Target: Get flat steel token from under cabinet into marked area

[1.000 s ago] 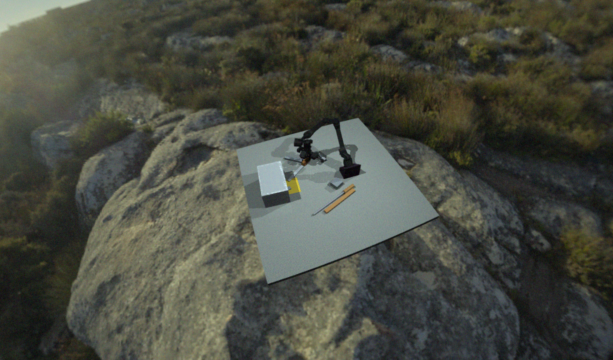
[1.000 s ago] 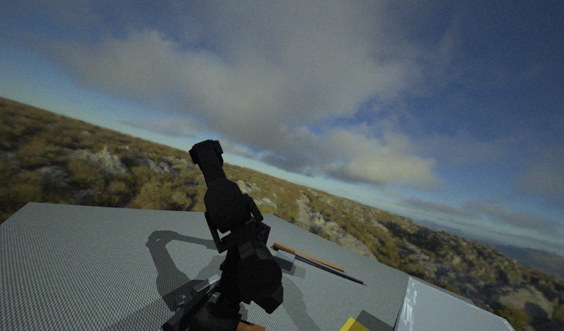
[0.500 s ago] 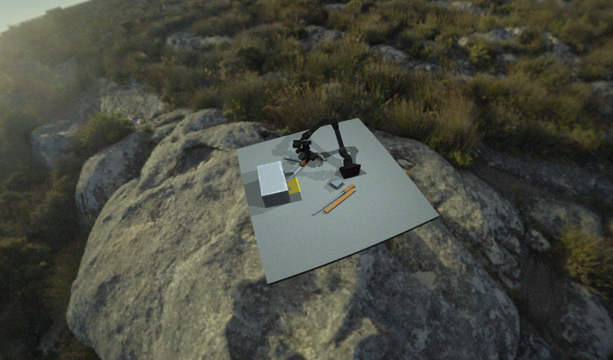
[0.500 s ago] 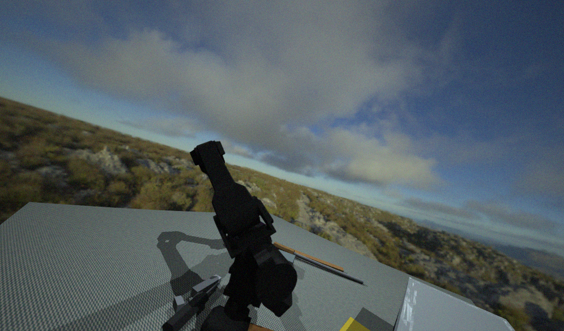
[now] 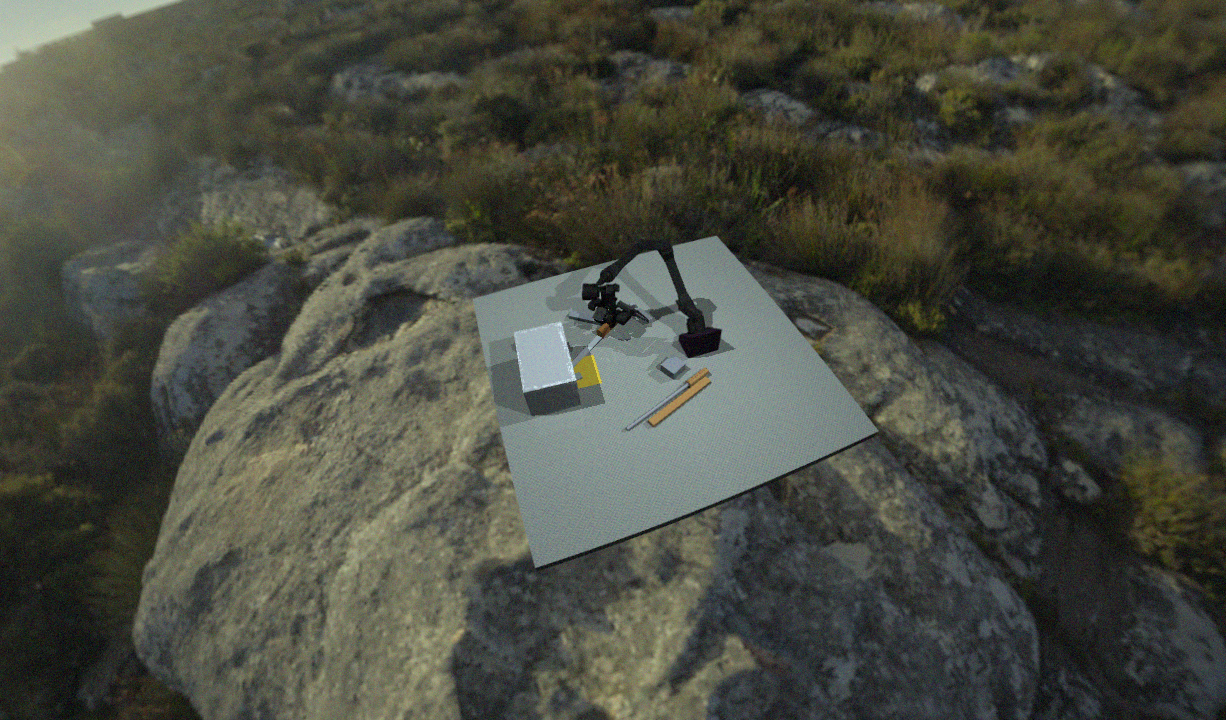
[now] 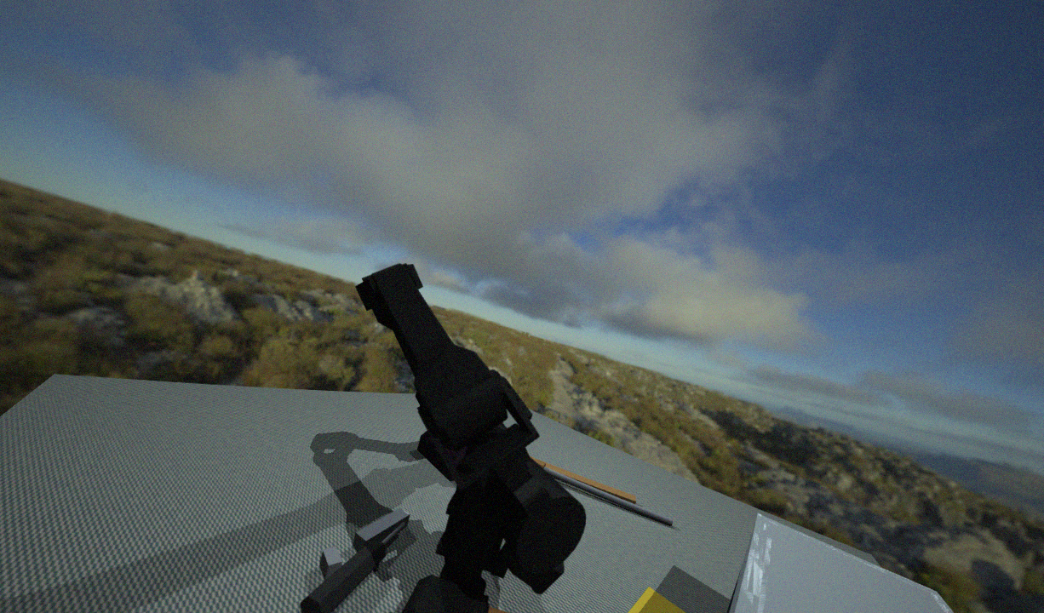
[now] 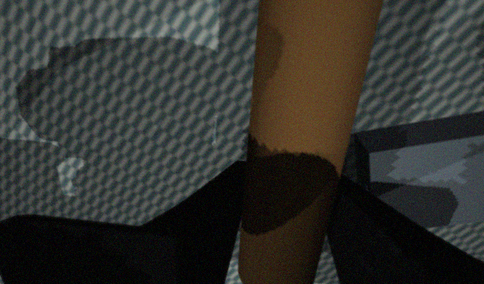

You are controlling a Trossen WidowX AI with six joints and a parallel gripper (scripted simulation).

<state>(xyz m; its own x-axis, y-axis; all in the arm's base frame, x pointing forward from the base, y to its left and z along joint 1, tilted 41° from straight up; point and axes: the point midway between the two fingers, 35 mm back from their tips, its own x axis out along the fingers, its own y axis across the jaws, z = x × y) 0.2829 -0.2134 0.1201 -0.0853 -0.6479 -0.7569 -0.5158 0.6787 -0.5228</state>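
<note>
The small grey cube lies 13 cm behind my gripper tip and 7 cm to the right of it. The rest, counted from my gripper tip: grey bar (16 cm behind, 1 cm to the left); then grey block (33 cm to the left, 13 cm behind, 1 cm above); then wooden stick (47 cm to the left, 9 cm behind).
</note>
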